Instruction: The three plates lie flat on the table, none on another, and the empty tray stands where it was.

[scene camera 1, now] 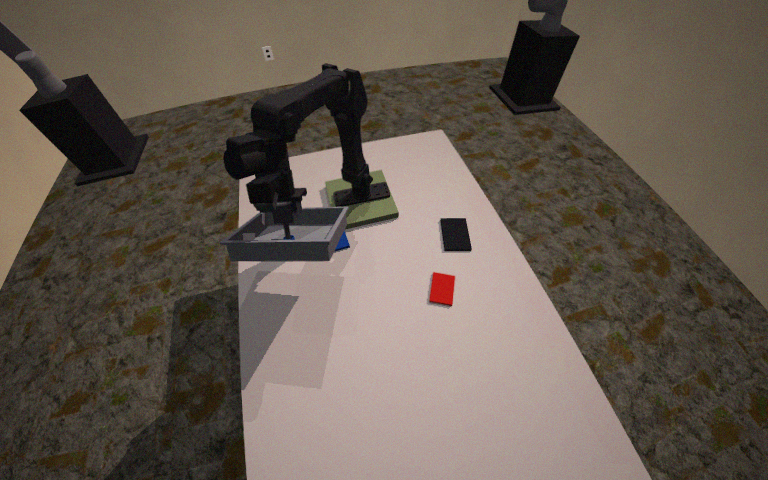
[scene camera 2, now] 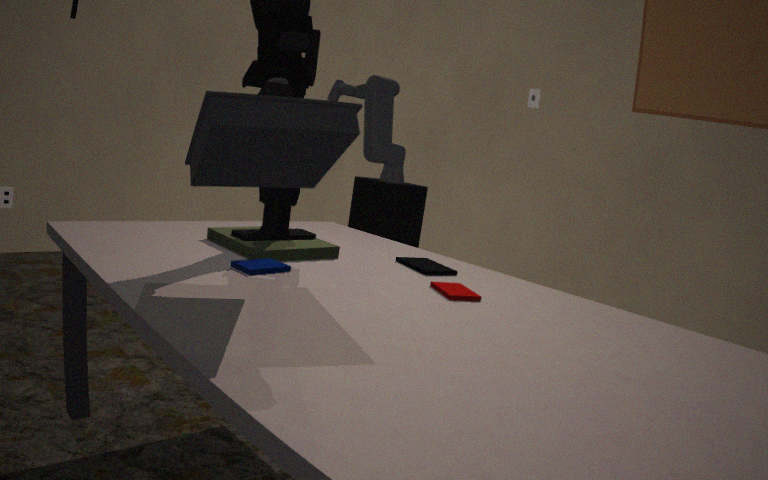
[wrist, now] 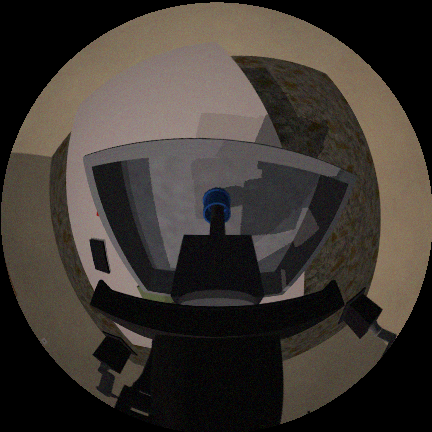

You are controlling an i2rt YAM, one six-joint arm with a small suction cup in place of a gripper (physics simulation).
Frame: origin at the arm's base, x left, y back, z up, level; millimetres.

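Where they show: hand, tool point: [scene camera 2: 280,152] [wrist: 216,194]; arm's base, link origin: [scene camera 1: 361,195] [scene camera 2: 274,236].
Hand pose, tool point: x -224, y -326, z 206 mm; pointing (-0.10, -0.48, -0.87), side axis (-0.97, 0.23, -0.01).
Things, the pixels of their top centre, and the offset from my tool point. Level surfaces: height alone.
- blue plate, top centre: [scene camera 2: 261,263] [scene camera 1: 332,241] dx +90, dy +161, dz -222 mm
- black plate, top centre: [scene camera 2: 426,264] [scene camera 1: 455,233] [wrist: 97,256] dx +500, dy +93, dz -223 mm
- red plate, top centre: [scene camera 2: 455,289] [scene camera 1: 442,288] dx +386, dy -87, dz -224 mm
- white table, surface height: dz -233 mm
The grey tray [scene camera 1: 280,251] [scene camera 2: 271,155] [wrist: 215,146] hangs tilted in the air, its underside facing scene camera 2. My suction cup [scene camera 1: 288,238] [wrist: 216,205] is on the tray's inner floor and holds it; the tray hides the cup in the scene camera 2 view. The blue plate [scene camera 1: 342,241] [scene camera 2: 260,266] lies flat near the arm's base, partly hidden by the tray in the scene camera 1 view. The black plate [scene camera 1: 455,234] [scene camera 2: 425,266] [wrist: 100,255] and the red plate [scene camera 1: 442,289] [scene camera 2: 455,291] lie flat, apart from each other and from the blue one.
The arm stands on a green board [scene camera 1: 374,215] [scene camera 2: 320,249] on the white table [scene camera 1: 453,396] [scene camera 2: 509,396]. The tray's shadow falls near the table's left edge. Dark pedestals [scene camera 1: 79,130] [scene camera 2: 387,209] with other arms stand on the floor beyond the table.
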